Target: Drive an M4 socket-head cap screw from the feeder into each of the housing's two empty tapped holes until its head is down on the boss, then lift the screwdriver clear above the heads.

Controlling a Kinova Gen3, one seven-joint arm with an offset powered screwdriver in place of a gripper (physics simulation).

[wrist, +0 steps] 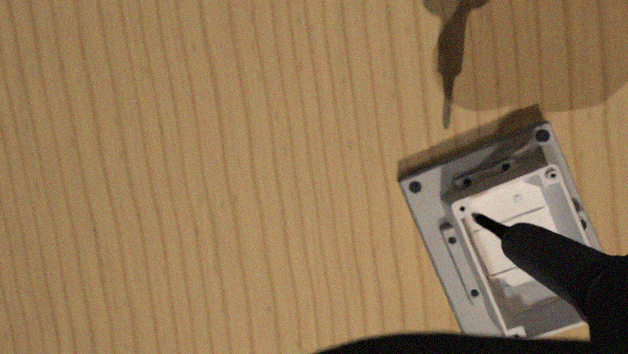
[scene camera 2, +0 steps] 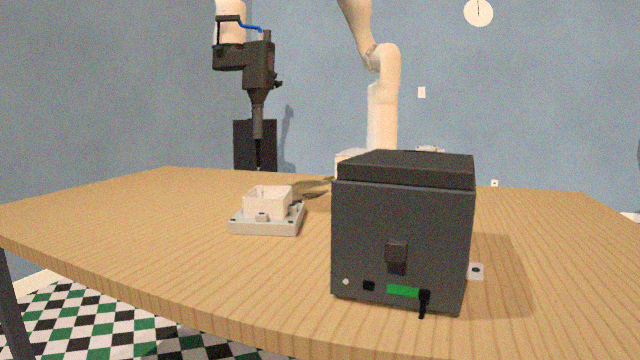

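The white open-topped housing (scene camera 2: 266, 204) (wrist: 562, 192) sits on a grey fixture plate (scene camera 2: 262, 229) (wrist: 425, 210). In the wrist view, one corner boss (wrist: 462, 208) shows a small dark hole. Another corner boss (wrist: 551, 174) shows a ring around a dark centre, possibly a screw head. A third corner is partly cut off by the black tool body. My screwdriver (scene camera 2: 258, 168) (wrist: 476, 216) points down, its tip above the housing and apart from it. A tiny pale piece at the tip looks like an M4 screw. In the wrist view the tip appears close beside the dark-holed boss.
A large dark box (scene camera 2: 400, 235) with a green connector stands on the wooden table (scene camera 2: 150, 240) at the front right. A small pale bracket (scene camera 2: 476, 271) shows beside it. A black upright block (scene camera 2: 241, 145) stands behind the table, and the arm's base is at the back.
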